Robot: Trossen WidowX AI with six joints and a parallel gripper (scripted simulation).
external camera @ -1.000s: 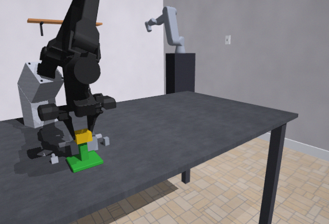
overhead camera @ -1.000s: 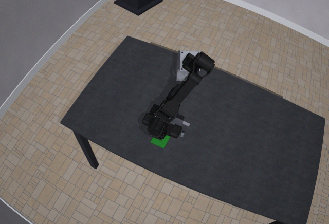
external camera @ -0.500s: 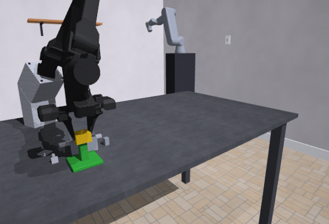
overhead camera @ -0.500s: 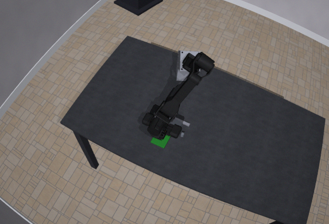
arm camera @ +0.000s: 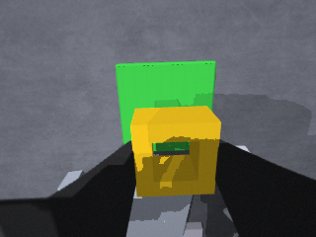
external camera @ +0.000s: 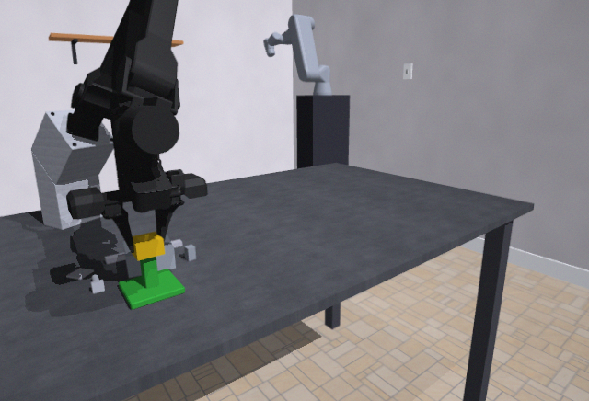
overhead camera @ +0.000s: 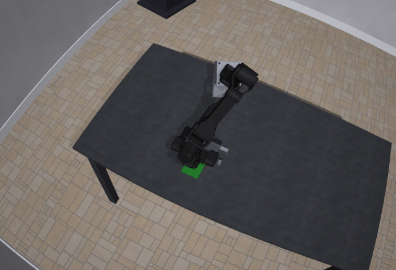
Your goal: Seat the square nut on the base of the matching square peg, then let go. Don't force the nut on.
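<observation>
Right now the grey square nut is 10 cm behind my hand and 9 cm below it. Round my hand: flat tile (10 cm behind, 11 cm to the right, 10 cm below).
</observation>
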